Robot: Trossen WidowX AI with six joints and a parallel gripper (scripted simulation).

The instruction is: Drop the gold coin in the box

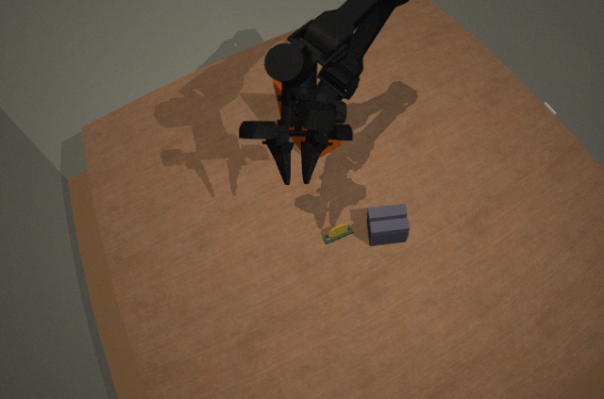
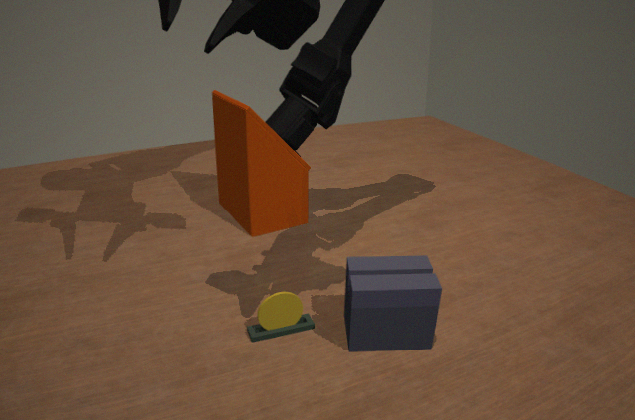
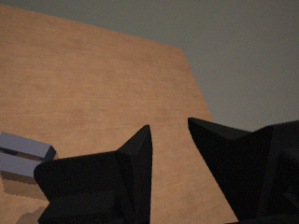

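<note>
My gripper tip is 27 cm above the coin, 7 cm to the right of it and 1 cm short of it.
</note>
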